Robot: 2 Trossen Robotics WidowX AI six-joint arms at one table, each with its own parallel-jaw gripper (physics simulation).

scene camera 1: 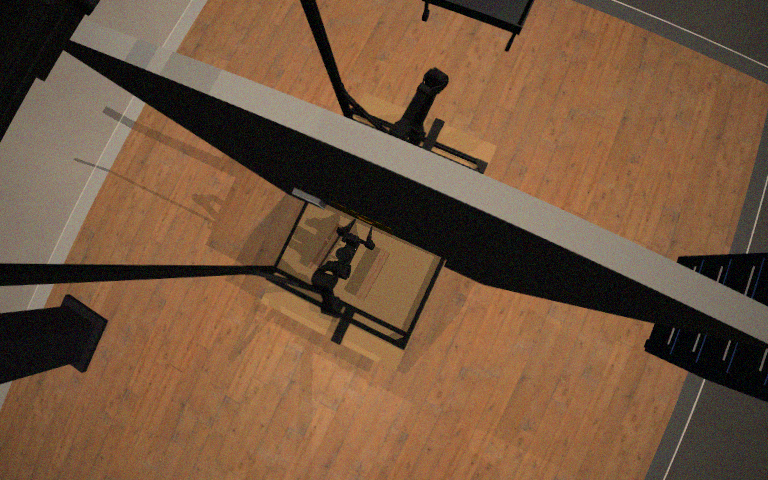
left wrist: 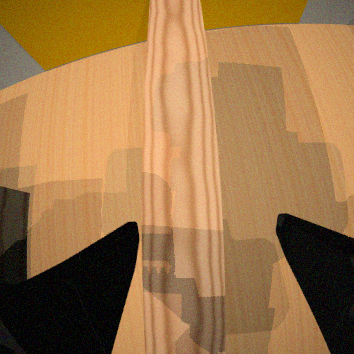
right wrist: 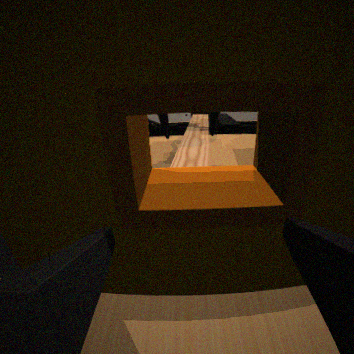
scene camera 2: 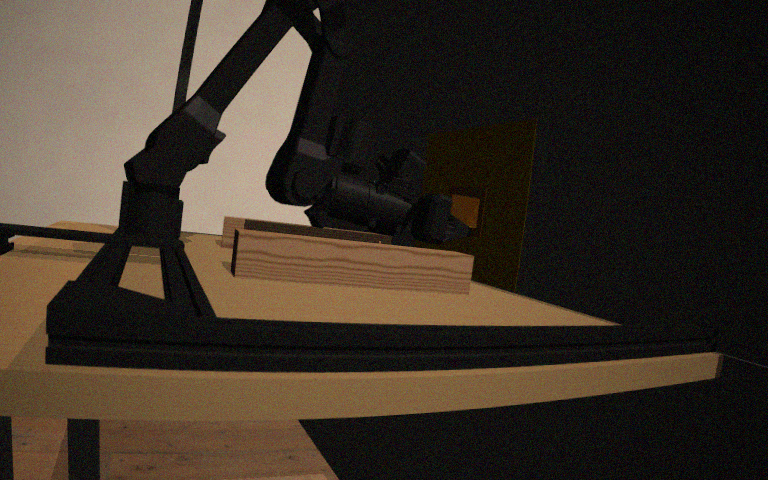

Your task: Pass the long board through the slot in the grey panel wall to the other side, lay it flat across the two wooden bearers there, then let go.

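Note:
The long pale-grained board (left wrist: 177, 110) (right wrist: 192, 150) lies on the left arm's side of the grey panel wall (scene camera 1: 373, 147), pointing towards its yellow slot panel (left wrist: 105, 25). My left gripper (left wrist: 208, 227) (right wrist: 189, 136) is open, its fingers apart on either side above the board. My right gripper (scene camera 1: 361, 225) (scene camera 2: 467, 232) (right wrist: 199, 232) is open and empty in front of the orange-lined slot (scene camera 2: 465, 210) (right wrist: 210, 192). Two wooden bearers stand on the right arm's side: a nearer one (scene camera 2: 351, 263) (scene camera 1: 373, 276) and a farther one (scene camera 2: 232, 230) (scene camera 1: 322, 246). The board's far end is out of view.
The right arm reaches over the bearers on the tabletop (scene camera 2: 339, 305). A black frame rail (scene camera 2: 362, 348) runs along the table's edge. In scene camera 1 the wall hides the left gripper; the left arm (scene camera 1: 416, 110) shows beyond it. The wall's face is very dark.

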